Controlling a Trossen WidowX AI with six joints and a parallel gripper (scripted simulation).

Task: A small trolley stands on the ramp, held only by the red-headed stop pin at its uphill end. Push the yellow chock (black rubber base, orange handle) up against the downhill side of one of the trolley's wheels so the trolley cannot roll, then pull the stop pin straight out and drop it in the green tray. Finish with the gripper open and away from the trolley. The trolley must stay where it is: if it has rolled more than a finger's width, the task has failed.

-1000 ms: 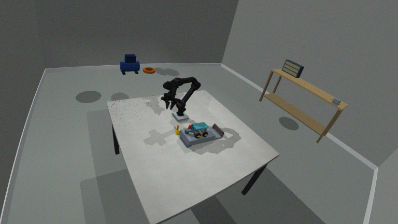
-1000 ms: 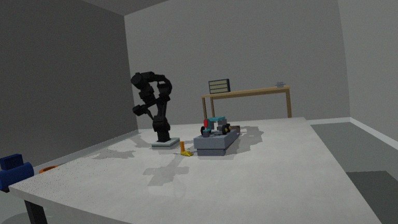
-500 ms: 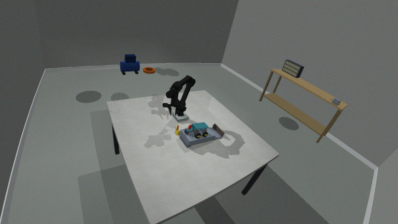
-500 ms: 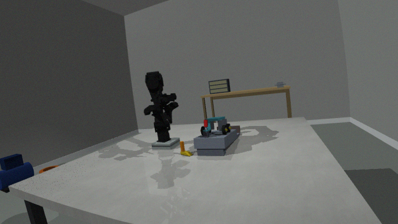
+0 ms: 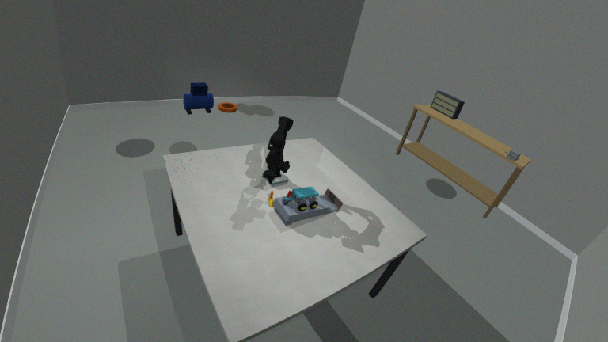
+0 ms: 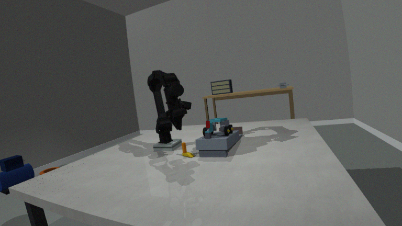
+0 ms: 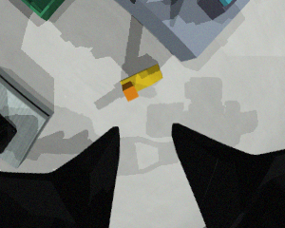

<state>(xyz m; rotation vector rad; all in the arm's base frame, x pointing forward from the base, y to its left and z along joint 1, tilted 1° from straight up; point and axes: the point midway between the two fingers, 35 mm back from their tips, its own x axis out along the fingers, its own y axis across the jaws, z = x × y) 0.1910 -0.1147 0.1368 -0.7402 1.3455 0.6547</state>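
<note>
Right now the yellow chock is 30 mm ahead of my gripper tip, 10 mm to the left of it and 110 mm below it. Also, from my gripper tip: grey ramp (140 mm ahead, 150 mm to the left, 90 mm below); teal trolley (140 mm ahead, 140 mm to the left, 20 mm below); red-headed stop pin (130 mm ahead, 50 mm to the left, 10 mm below).
</note>
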